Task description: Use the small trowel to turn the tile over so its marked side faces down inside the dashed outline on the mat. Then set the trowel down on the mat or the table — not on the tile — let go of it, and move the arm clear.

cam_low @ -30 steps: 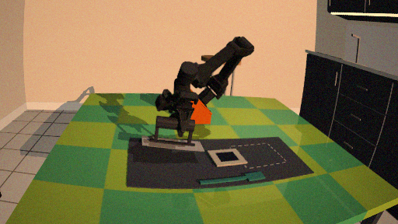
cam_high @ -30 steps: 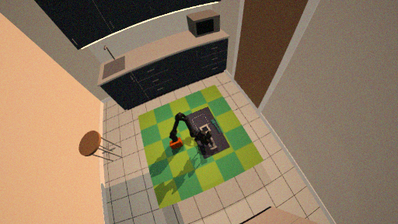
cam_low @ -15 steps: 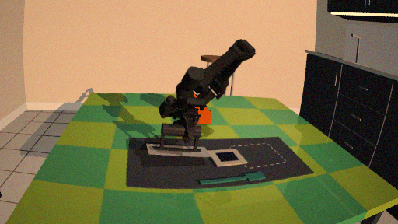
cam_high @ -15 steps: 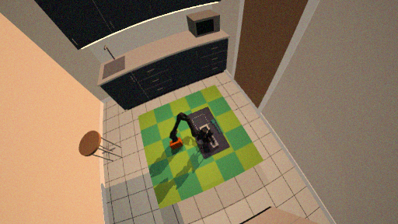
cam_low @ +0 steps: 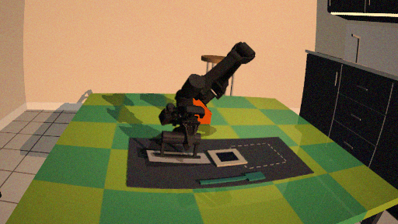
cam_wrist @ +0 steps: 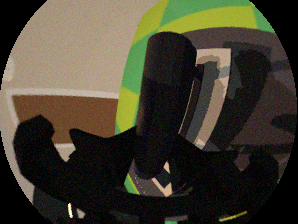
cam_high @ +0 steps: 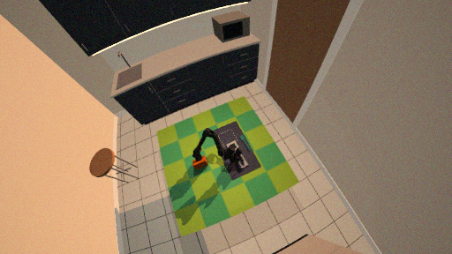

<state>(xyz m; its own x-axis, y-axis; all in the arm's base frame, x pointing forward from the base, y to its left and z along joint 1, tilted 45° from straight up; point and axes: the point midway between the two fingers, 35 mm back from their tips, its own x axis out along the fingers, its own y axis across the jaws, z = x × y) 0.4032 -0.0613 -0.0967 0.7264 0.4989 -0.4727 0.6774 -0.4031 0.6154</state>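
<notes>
My gripper tip is now 40 mm past the tile, 140 mm to the right of it and 50 mm above it. From my gripper tip the other things lie so: dark mat (30 mm behind, 120 mm to the left, 80 mm below); teal trowel (110 mm ahead, 150 mm to the left, 50 mm below).
</notes>
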